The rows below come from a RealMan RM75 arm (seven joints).
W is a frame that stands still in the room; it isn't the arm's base.
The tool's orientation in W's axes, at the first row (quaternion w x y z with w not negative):
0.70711, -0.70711, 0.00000, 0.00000
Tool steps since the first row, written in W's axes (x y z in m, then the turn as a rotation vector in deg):
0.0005, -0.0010, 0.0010, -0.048, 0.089, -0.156
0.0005, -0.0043, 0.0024, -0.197, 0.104, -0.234
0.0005, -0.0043, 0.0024, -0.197, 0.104, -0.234
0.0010, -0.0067, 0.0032, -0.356, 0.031, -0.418
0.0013, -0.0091, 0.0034, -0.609, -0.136, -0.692
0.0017, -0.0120, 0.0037, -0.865, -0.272, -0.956
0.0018, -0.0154, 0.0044, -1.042, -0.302, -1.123
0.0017, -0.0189, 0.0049, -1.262, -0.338, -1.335
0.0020, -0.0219, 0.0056, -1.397, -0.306, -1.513
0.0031, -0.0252, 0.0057, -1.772, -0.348, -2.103
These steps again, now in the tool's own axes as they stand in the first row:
0.0005, -0.0010, -0.0010, -0.048, 0.156, 0.089
0.0005, -0.0024, -0.0043, -0.197, 0.234, 0.104
0.0005, -0.0024, -0.0043, -0.197, 0.234, 0.104
0.0010, -0.0032, -0.0067, -0.356, 0.418, 0.031
0.0013, -0.0034, -0.0091, -0.609, 0.692, -0.136
0.0017, -0.0037, -0.0120, -0.865, 0.956, -0.272
0.0018, -0.0044, -0.0154, -1.042, 1.123, -0.302
0.0017, -0.0049, -0.0189, -1.262, 1.335, -0.338
0.0020, -0.0056, -0.0219, -1.397, 1.513, -0.306
0.0031, -0.0057, -0.0252, -1.772, 2.103, -0.348

